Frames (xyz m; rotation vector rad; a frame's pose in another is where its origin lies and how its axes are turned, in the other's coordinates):
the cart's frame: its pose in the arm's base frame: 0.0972 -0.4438 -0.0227 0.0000 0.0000 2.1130
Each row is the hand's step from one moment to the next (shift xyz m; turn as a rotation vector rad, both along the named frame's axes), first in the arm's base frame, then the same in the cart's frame.
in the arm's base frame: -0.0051 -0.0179 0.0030 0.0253 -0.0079 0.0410
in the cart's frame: -0.0127 0.0136 0.0030 -0.0198 -0.0176 0.0410
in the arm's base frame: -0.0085 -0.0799 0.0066 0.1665 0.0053 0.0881
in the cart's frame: -0.0641 0.0485 0.0066 -0.0814 -0.1454 0.0881
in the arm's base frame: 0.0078 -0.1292 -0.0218 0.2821 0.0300 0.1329
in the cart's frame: -0.1147 0.0600 -0.0218 -0.1199 -0.2571 0.1329
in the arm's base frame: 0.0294 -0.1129 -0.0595 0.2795 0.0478 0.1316
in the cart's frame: -0.1119 0.0331 -0.0595 -0.1033 -0.2641 0.1316
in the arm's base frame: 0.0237 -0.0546 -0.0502 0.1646 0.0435 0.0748
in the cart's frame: -0.0590 0.0079 -0.0502 -0.0477 -0.1634 0.0748
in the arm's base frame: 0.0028 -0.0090 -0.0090 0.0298 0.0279 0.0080
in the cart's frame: -0.0092 0.0022 -0.0090 0.0085 -0.0399 0.0080
